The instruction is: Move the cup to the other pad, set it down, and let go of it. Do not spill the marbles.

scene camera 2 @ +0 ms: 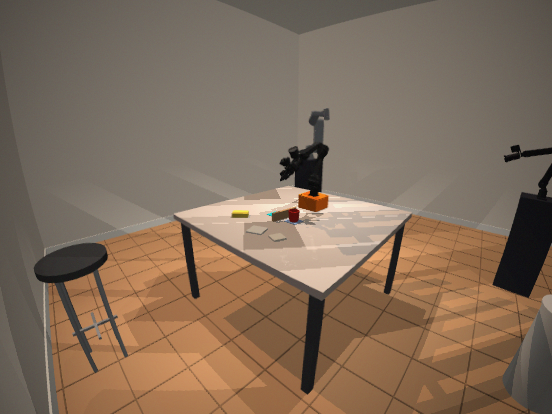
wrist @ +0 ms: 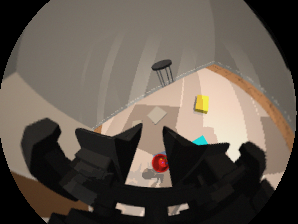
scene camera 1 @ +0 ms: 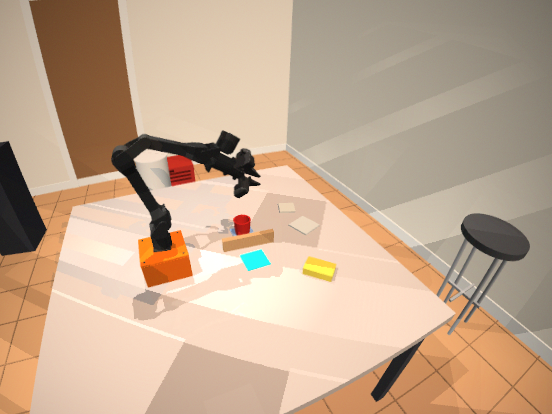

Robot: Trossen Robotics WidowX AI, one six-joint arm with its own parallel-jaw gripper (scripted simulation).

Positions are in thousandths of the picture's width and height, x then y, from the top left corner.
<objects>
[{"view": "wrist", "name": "my gripper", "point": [512, 569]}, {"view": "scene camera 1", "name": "my gripper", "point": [472, 436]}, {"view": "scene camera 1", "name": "wooden bar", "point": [452, 581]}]
</objects>
